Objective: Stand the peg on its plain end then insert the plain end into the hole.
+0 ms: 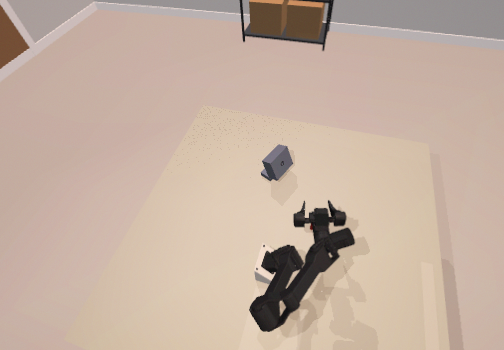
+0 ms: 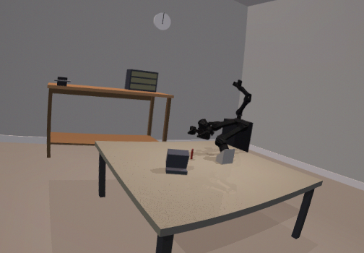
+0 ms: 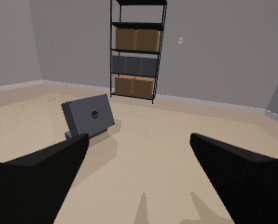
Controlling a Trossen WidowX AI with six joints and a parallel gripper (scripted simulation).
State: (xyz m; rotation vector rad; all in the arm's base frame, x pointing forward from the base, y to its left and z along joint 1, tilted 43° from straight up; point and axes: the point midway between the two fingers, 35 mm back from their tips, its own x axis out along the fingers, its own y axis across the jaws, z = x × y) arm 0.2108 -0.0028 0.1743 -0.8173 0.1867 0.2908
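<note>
Now: the red peg 20 mm behind my gripper tip, 10 mm to the right of it and 140 mm below it. The rest, counted from my gripper tip: grey sloped panel: 210 mm ahead, 220 mm to the left, 110 mm below.
</note>
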